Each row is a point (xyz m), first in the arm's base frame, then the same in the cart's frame.
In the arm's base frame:
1: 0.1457 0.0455 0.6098
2: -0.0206 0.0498 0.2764
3: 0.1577 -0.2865 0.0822
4: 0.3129 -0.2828 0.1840
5: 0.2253 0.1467 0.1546
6: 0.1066 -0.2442 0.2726
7: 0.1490 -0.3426 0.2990
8: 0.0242 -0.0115 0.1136
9: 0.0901 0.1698 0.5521
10: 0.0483 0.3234 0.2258
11: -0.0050 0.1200 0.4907
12: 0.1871 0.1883 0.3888
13: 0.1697 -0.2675 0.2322
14: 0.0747 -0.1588 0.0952
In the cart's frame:
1: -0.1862 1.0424 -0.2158
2: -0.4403 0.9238 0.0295
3: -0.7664 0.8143 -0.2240
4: -0.7179 0.9286 -0.3620
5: -0.5955 1.1663 -0.0134
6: -0.5657 0.8090 -0.2420
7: -0.5823 0.7706 -0.3441
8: -0.6196 0.9116 0.0278
9: -0.1868 1.0892 -0.0755
10: -0.4279 1.1640 0.1854
11: -0.2293 0.9859 -0.0224
12: -0.3588 1.1701 -0.0580
13: -0.6277 0.8374 -0.2808
14: -0.6935 0.8444 -0.0931

